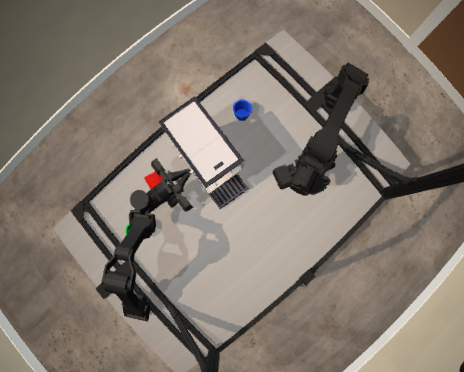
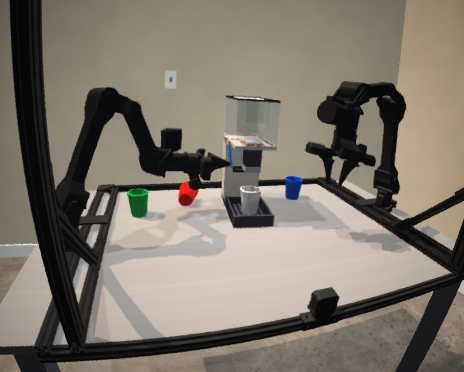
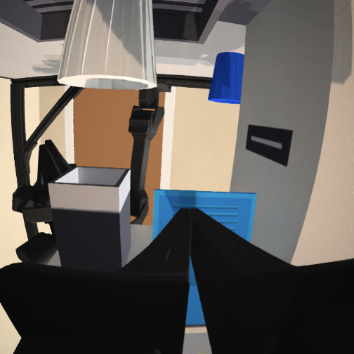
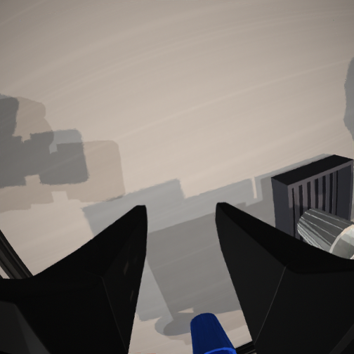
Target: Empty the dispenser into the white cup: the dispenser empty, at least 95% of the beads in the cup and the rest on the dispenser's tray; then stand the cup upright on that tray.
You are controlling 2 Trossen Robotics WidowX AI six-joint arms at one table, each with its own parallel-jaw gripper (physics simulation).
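Where they show: left gripper, fingertip midpoint: (image 2: 230,164); right gripper, fingertip midpoint: (image 2: 333,184); left arm's base, origin of the base link: (image 1: 142,306) (image 2: 66,245); right arm's base, origin of the base link: (image 1: 331,99) (image 2: 382,205).
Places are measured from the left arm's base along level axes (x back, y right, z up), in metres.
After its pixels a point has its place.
Observation:
The dispenser (image 1: 200,140) {x -0.563, y -0.072, z 0.340 m} (image 2: 240,180) {x -0.577, y -0.121, z 0.059 m} has a clear hopper with some orange beads low inside. The white cup (image 2: 250,201) {x -0.530, y 0.012, z 0.038 m} (image 3: 107,47) (image 4: 322,229) stands upright on the dark slatted tray (image 2: 254,221) {x -0.509, y 0.068, z 0.000 m} (image 4: 280,205), below the dark spout (image 2: 252,159) {x -0.525, y 0.013, z 0.170 m} (image 3: 90,235). The cup's contents are hidden. My left gripper (image 1: 189,173) {x -0.510, y -0.084, z 0.133 m} (image 2: 229,163) {x -0.510, y -0.084, z 0.133 m} (image 3: 187,216) is shut and empty, its tips at the blue panel (image 2: 230,150) {x -0.500, y -0.071, z 0.180 m} (image 3: 205,200) on the dispenser's side; contact is unclear. My right gripper (image 2: 335,182) {x -0.665, y 0.205, z 0.135 m} (image 4: 181,212) is partly open and empty, above the table to the right.
A red cup (image 1: 153,180) {x -0.410, y -0.196, z 0.040 m} (image 2: 187,195) {x -0.392, y -0.151, z 0.021 m} is tilted beneath the left gripper, its upper part partly hidden. A green cup (image 1: 128,229) {x -0.220, y -0.178, z 0.044 m} (image 2: 138,202) {x -0.222, y -0.126, z 0.033 m} stands at the left. A blue cup (image 1: 242,109) {x -0.799, y -0.080, z -0.007 m} (image 2: 293,187) {x -0.765, y -0.051, z 0.031 m} (image 3: 227,77) (image 4: 210,334) stands right of the dispenser. Black frame rails (image 2: 200,336) {x -0.191, y 0.368, z -0.021 m} edge the table.

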